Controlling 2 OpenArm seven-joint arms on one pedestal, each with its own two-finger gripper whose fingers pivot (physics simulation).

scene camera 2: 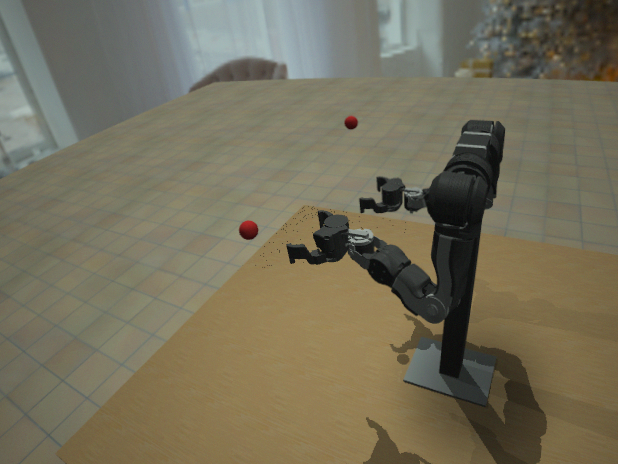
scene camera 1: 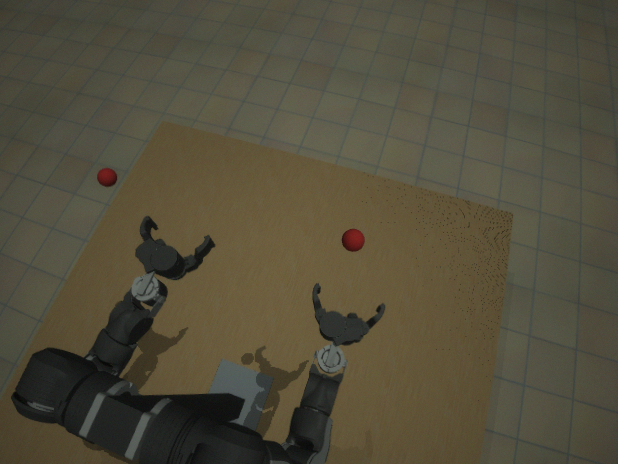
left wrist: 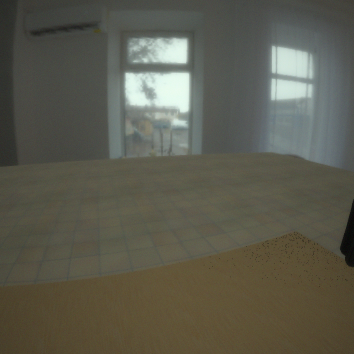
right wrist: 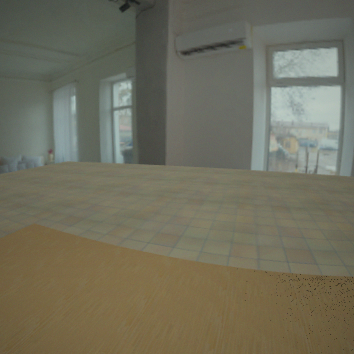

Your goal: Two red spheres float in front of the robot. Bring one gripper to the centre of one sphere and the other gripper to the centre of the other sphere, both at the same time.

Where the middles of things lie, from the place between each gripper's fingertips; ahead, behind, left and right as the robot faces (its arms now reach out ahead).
Now: left hand 360 mm past the grey base plate (scene camera 2: pixel 473 384), 150 mm to the left of it and 540 mm above it.
Now: the grey base plate 36 cm behind my right hand, 25 cm to the left of it and 44 cm below it.
